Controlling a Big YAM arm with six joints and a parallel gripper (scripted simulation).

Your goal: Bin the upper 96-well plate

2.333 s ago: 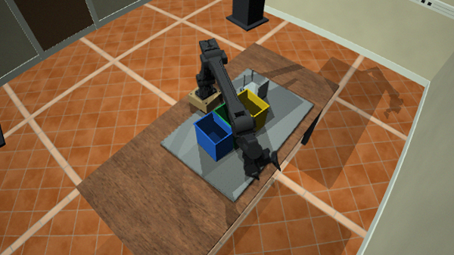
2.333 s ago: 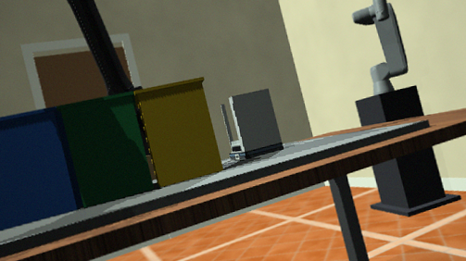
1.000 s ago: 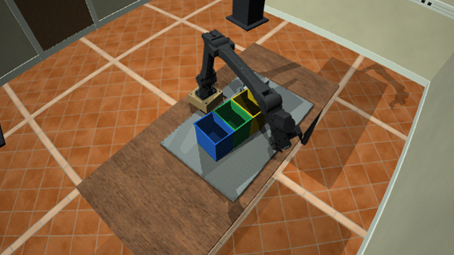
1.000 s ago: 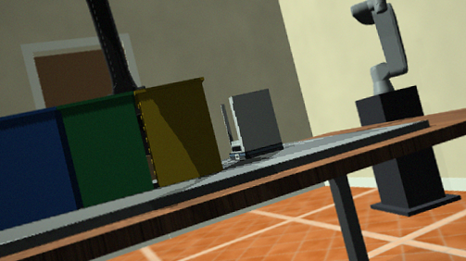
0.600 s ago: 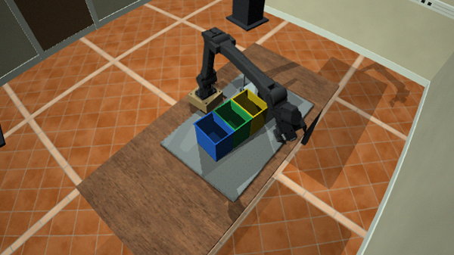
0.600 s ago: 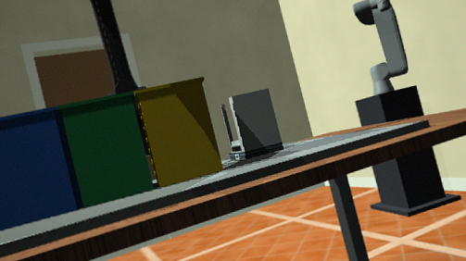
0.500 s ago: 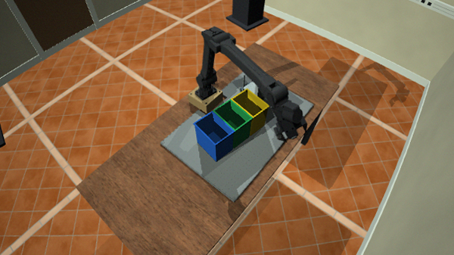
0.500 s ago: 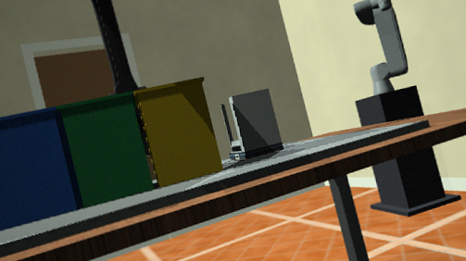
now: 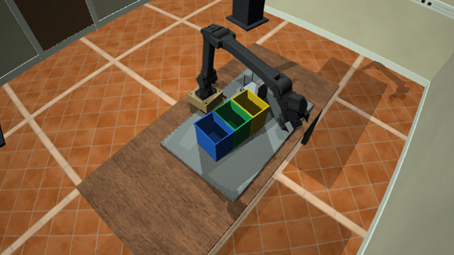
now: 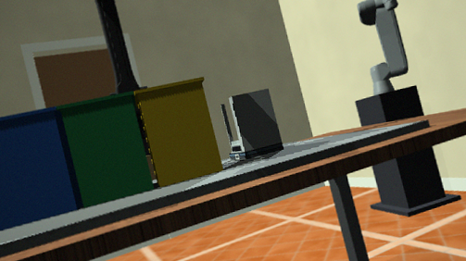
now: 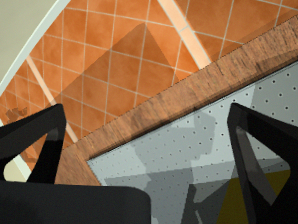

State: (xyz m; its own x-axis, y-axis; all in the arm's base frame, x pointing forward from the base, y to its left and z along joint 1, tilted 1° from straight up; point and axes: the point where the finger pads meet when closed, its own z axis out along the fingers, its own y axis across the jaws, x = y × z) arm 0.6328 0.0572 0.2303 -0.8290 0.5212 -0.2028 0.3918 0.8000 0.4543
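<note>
Right now the white 96-well plate is 460 mm behind my hand, 210 mm to the left of it and 260 mm below it. Round my hand: yellow bin: 320 mm behind, 20 mm to the left, 210 mm below; blue bin: 320 mm behind, 240 mm to the right, 210 mm below; green bin: 320 mm behind, 110 mm to the right, 210 mm below.
</note>
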